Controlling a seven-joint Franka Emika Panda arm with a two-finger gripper.
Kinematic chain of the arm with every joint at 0, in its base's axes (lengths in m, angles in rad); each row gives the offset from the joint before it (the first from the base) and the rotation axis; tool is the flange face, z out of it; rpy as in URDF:
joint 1: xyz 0 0 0.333 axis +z
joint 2: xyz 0 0 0 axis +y
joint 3: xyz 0 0 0.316 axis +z
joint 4: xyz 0.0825 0 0 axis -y
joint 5: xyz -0.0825 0 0.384 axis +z
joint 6: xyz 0 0 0 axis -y
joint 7: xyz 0.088 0 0 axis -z
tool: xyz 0 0 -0.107 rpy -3.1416 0 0
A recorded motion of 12 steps. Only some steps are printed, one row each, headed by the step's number.
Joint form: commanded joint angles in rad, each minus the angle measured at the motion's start. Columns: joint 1, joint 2, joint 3, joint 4, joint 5, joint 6, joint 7.
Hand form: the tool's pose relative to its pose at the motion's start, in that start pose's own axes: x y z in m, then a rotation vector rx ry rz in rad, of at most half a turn. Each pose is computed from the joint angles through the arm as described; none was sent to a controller.
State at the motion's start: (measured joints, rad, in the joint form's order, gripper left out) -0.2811 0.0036 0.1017 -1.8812 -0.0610 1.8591 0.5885
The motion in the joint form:
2: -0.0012 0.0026 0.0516 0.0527 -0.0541 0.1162 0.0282
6: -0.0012 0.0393 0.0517 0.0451 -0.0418 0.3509 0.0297
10: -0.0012 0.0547 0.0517 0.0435 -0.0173 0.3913 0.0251
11: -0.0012 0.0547 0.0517 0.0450 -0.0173 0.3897 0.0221
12: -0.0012 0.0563 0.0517 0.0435 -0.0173 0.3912 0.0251
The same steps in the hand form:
2: 0.0020 -0.0302 -0.0373 0.0562 0.1681 -0.0363
6: 0.0216 -0.0475 -0.0385 0.1850 0.3108 -0.0379
10: 0.0257 -0.0517 -0.0334 0.2185 0.3157 -0.0323
11: 0.0258 -0.0517 -0.0339 0.2179 0.3160 -0.0352
12: 0.0260 -0.0519 -0.0324 0.2177 0.3142 -0.0324

